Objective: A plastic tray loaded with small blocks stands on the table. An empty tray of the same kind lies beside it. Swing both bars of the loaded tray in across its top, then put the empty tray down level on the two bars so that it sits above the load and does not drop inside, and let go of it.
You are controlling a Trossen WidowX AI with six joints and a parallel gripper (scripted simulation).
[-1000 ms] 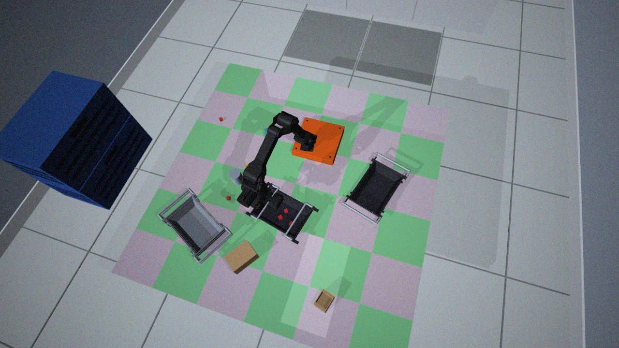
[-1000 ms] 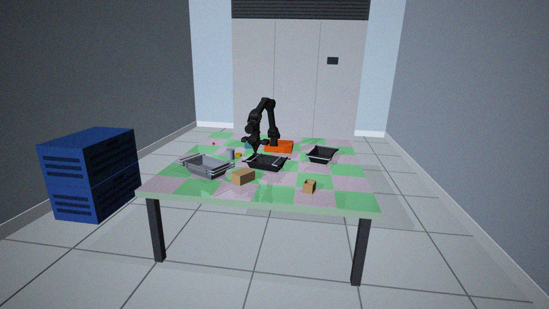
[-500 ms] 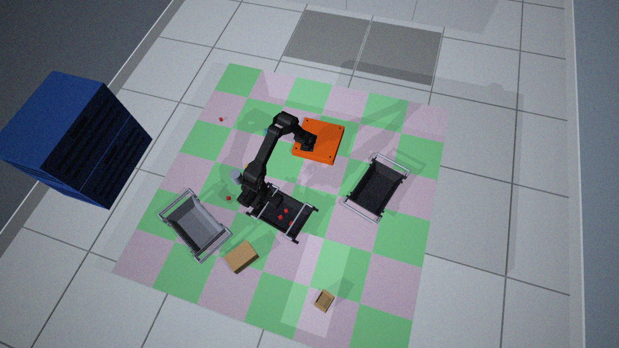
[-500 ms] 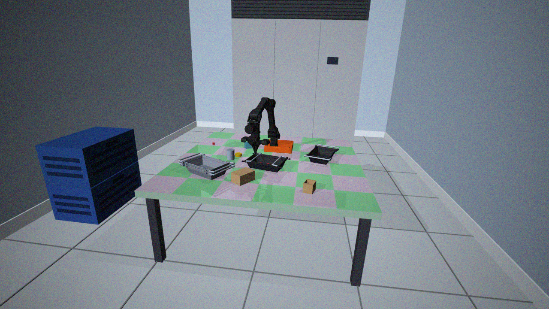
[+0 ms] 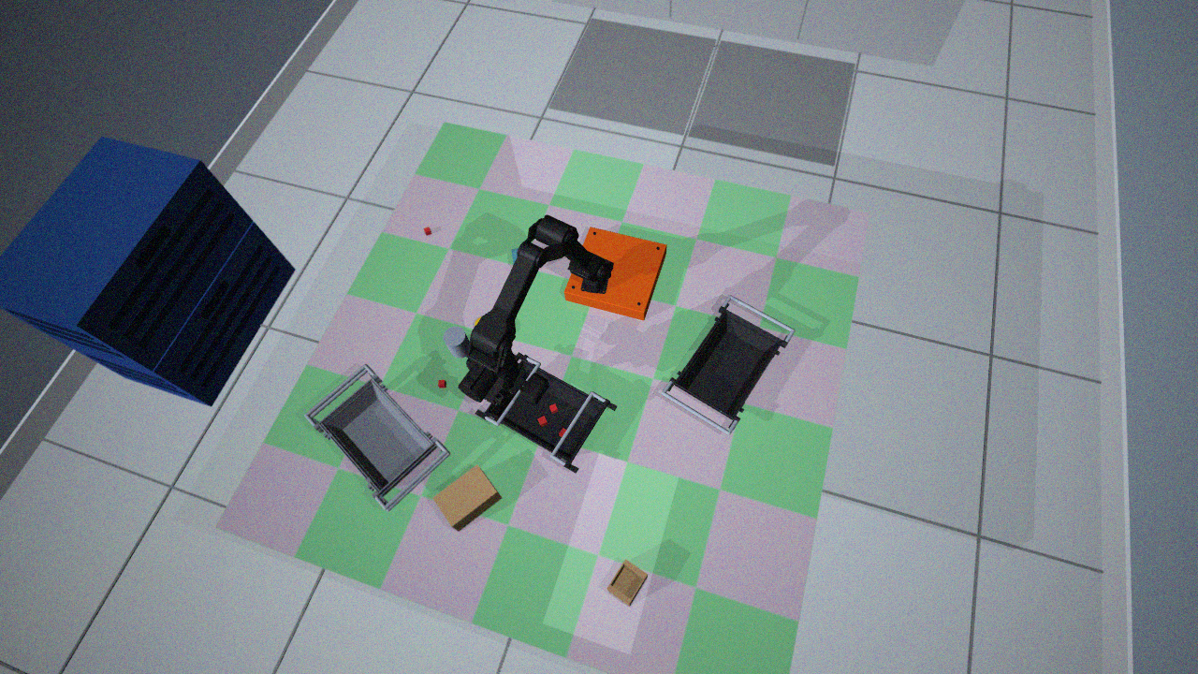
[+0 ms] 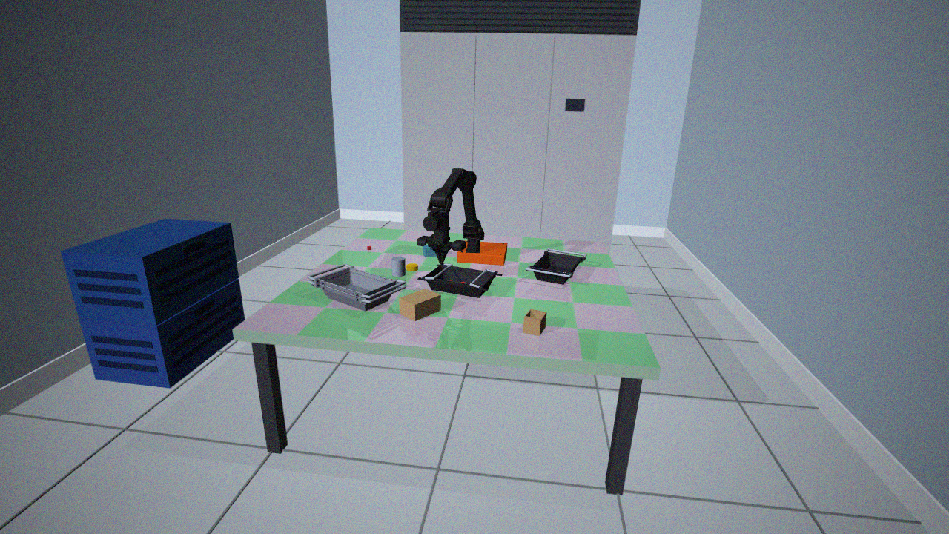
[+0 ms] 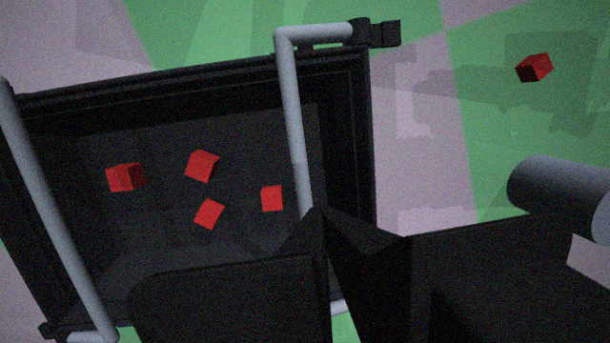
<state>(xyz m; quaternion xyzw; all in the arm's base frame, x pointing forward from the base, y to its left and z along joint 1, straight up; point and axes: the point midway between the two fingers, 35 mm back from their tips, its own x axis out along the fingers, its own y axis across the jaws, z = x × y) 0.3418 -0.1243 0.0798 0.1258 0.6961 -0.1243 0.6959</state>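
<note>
My gripper tip is 48 cm to the right of the black tray, 16 cm past it and 5 cm above it. Also, from my gripper tip: grey cylinder 19 cm to the right, 12 cm behind, 6 cm below; red block 20 cm to the right, 8 cm below, 1 cm behind; yellow disc 19 cm behind, 14 cm to the right, 8 cm below.
</note>
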